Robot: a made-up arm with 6 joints.
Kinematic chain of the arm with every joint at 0, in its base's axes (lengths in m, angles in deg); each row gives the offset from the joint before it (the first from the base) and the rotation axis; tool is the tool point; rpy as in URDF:
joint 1: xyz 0 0 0.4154 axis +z
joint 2: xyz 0 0 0 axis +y
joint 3: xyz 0.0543 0 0.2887 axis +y
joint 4: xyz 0.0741 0 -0.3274 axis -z
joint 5: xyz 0 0 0 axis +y
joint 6: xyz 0.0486 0 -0.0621 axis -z
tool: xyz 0 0 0 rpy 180 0 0
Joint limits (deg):
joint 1: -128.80..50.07
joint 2: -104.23..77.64
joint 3: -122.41..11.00
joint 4: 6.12..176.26
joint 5: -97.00..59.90
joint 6: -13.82..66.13
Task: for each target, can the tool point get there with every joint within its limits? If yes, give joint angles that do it. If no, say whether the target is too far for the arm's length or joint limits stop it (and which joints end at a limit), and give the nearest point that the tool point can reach.
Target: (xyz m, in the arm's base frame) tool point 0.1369 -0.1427 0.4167
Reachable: yes | joints -36.09 3.18 -25.84 153.22 -64.71 3.79
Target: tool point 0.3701 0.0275 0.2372
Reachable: yes | joints 12.66 42.85 -56.92 121.17 -15.52 0.21
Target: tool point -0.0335 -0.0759 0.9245
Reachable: yes | joints -76.90 -53.57 -70.96 71.05 -3.86 30.28
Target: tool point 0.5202 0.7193 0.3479
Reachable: no: too far | nearest point 0.4241 0.5274 0.3638 | short by 0.215 m
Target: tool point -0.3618 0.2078 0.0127
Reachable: no: joint limits stop it (at a limit: joint 1, joint 2) | nearest point -0.1327 -0.0454 0.1093 | short by 0.355 m
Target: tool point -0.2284 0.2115 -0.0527
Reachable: no: joint limits stop it (at a limit: joint 1, joint 2) | nearest point -0.1004 -0.0247 0.1044 | short by 0.311 m
